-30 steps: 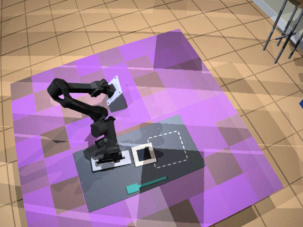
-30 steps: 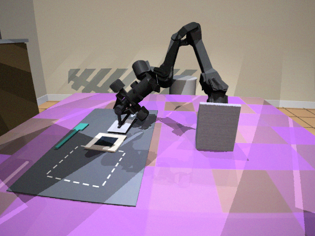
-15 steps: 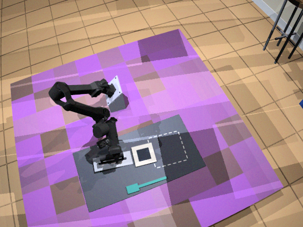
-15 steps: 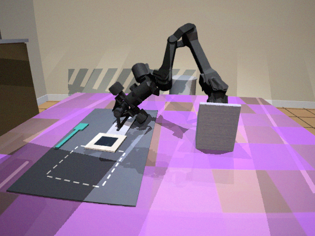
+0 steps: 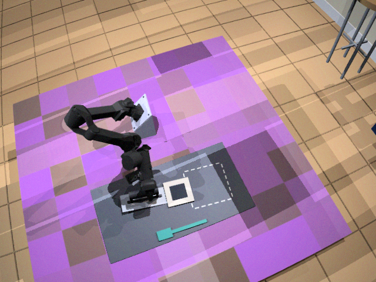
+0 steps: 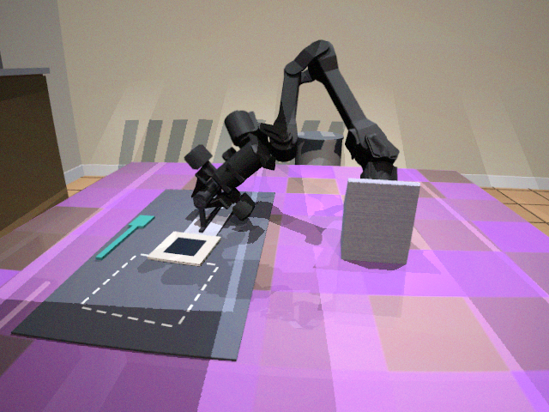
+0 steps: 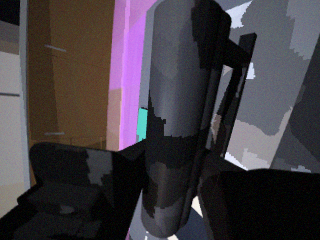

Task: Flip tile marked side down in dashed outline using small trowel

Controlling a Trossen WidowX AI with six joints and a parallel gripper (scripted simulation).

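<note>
The grey mat lies 2 cm ahead of my gripper tip, 8 cm to the left of it and 8 cm below it. From my gripper tip the other things lie so: teal trowel: 15 cm ahead, 4 cm to the left, 5 cm below; then tile: 1 cm ahead, 12 cm to the left, 5 cm below.
</note>
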